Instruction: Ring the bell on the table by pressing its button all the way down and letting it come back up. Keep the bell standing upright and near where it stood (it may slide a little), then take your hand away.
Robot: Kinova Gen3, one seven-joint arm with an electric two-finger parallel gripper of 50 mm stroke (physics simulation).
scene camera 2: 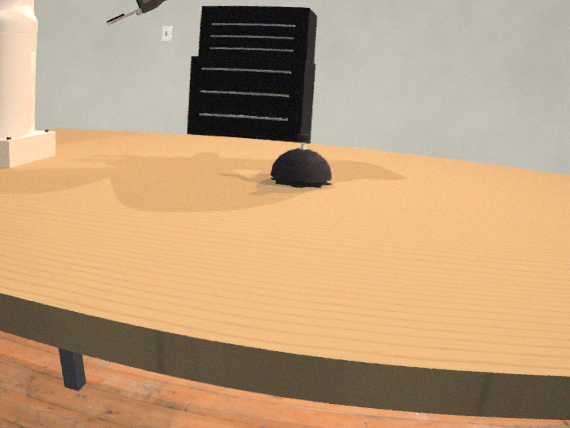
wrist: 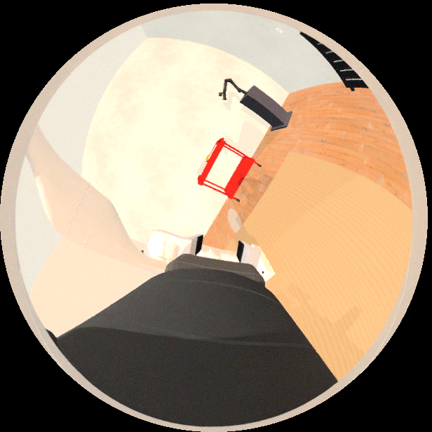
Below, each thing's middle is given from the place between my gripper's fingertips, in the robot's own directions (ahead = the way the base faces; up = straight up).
Now: hand 380 mm short of the bell (scene camera 2: 301,167), 210 mm to the left of it and 230 mm above it.
